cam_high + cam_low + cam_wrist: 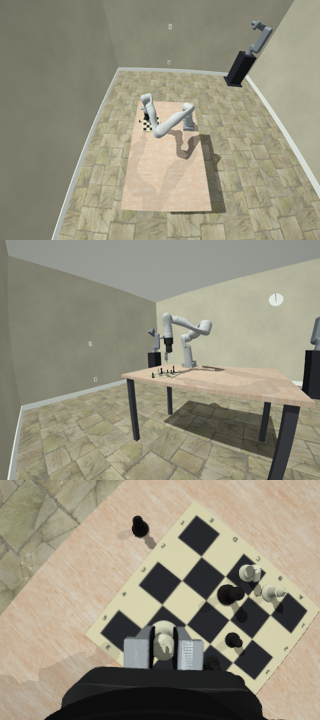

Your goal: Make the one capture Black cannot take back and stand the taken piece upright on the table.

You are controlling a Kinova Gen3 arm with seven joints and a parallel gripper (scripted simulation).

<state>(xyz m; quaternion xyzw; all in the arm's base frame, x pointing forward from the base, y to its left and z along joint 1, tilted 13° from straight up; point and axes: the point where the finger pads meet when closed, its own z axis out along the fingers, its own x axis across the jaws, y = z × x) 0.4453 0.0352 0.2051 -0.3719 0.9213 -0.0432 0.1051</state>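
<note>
Right now my hand is 150 mm above the chessboard, 40 mm to the left of it and 40 mm past it. From my hand the other things lie so: white chess piece (10 mm below); then white piece (130 mm below, 120 mm to the right, 30 mm behind).
</note>
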